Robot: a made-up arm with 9 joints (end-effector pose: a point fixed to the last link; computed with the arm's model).
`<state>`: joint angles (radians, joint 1 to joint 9).
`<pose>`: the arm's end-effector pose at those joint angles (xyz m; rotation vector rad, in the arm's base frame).
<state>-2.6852 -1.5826 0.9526 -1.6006 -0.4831 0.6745 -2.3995 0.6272 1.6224</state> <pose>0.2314 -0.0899 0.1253 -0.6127 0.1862 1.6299</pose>
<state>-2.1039 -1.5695 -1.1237 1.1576 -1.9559 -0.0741 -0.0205 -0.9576 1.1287</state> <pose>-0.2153 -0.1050 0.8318 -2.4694 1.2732 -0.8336</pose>
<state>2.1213 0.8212 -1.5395 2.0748 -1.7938 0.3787 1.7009 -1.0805 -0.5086</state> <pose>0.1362 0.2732 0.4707 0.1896 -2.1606 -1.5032</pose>
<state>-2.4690 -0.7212 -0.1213 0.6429 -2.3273 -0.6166 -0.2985 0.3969 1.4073</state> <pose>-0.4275 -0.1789 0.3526 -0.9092 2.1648 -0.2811</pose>
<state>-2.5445 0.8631 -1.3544 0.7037 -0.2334 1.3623 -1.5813 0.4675 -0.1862</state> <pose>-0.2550 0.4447 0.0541 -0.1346 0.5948 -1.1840</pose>
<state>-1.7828 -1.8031 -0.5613 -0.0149 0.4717 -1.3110 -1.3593 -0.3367 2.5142</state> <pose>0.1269 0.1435 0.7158 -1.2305 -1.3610 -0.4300</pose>
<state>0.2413 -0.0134 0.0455 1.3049 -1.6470 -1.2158 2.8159 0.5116 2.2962</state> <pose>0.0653 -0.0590 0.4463 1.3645 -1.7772 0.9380</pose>
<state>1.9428 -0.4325 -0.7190 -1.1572 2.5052 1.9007 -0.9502 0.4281 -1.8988</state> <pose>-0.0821 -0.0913 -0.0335 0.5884 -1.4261 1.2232</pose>
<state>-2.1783 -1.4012 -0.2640 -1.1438 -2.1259 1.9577 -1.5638 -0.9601 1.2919</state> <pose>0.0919 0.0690 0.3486 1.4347 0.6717 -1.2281</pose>
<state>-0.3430 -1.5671 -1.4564 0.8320 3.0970 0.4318 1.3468 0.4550 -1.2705</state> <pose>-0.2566 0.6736 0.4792 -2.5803 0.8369 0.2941</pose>
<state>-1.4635 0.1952 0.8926 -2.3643 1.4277 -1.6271 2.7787 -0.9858 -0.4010</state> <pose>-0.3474 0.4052 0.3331 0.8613 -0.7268 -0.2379</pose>
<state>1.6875 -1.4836 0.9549 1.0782 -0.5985 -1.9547 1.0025 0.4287 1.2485</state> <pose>0.1950 -0.1166 0.1572 0.3037 -1.8754 -1.3636</pose>
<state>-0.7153 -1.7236 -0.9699 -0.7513 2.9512 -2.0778 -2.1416 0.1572 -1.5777</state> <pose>0.0342 0.1551 0.2018 1.6919 -0.1198 1.8811</pose>
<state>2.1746 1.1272 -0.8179 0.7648 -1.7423 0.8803 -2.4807 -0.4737 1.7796</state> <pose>-0.1182 0.3219 0.2424 1.1703 1.2927 -1.4221</pose>
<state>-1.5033 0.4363 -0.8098 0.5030 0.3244 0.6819 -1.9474 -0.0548 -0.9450</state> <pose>-0.2447 0.1896 -0.0104 -1.5497 -0.2279 -1.2586</pose>
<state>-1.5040 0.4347 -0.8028 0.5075 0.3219 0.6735 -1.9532 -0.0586 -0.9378</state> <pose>-0.2422 0.1882 -0.0108 -1.5468 -0.2301 -1.2662</pose>
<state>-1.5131 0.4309 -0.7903 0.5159 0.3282 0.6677 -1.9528 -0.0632 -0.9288</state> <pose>-0.2390 0.1924 -0.0088 -1.5309 -0.2038 -1.2840</pose>
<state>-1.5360 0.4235 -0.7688 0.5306 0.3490 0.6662 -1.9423 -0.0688 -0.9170</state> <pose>-0.2340 0.2054 -0.0025 -1.4924 -0.1314 -1.3175</pose>
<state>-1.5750 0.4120 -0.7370 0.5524 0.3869 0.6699 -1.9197 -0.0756 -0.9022</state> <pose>-0.2259 0.2276 0.0104 -1.4245 -0.0056 -1.3656</pose>
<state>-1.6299 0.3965 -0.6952 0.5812 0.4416 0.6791 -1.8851 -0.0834 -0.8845</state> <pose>-0.2129 0.2566 0.0324 -1.3230 0.1720 -1.4219</pose>
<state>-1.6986 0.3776 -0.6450 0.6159 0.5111 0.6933 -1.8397 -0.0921 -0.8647</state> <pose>-0.1932 0.2870 0.0656 -1.1863 0.3927 -1.4762</pose>
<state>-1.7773 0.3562 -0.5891 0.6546 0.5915 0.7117 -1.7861 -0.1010 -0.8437</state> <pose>-0.1666 0.3116 0.1094 -1.0175 0.6417 -1.5178</pose>
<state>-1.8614 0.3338 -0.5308 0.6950 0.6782 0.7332 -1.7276 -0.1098 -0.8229</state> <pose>-0.1345 0.3236 0.1604 -0.8245 0.9013 -1.5388</pose>
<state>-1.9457 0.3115 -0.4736 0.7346 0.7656 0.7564 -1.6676 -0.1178 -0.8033</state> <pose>-0.1005 0.3197 0.2123 -0.6193 1.1536 -1.5359</pose>
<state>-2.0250 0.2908 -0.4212 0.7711 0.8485 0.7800 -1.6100 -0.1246 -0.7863</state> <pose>-0.0688 0.3014 0.2586 -0.4173 1.3827 -1.5113</pose>
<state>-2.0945 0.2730 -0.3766 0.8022 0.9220 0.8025 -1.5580 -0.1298 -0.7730</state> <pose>-0.0425 0.2743 0.2948 -0.2337 1.5764 -1.4715</pose>
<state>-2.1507 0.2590 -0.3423 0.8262 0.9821 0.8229 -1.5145 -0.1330 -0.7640</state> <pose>-0.0234 0.2457 0.3198 -0.0823 1.7278 -1.4254</pose>
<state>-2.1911 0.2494 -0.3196 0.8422 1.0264 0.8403 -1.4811 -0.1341 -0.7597</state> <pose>-0.0112 0.2220 0.3353 0.0274 1.8346 -1.3820</pose>
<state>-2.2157 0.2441 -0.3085 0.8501 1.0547 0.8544 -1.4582 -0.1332 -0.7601</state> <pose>-0.0048 0.2065 0.3438 0.0923 1.9000 -1.3473</pose>
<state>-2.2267 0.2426 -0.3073 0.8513 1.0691 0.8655 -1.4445 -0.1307 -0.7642</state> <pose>-0.0027 0.1995 0.3480 0.1180 1.9317 -1.3232</pose>
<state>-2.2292 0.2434 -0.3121 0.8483 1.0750 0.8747 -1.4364 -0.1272 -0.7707</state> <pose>-0.0030 0.1981 0.3501 0.1193 1.9429 -1.3067</pose>
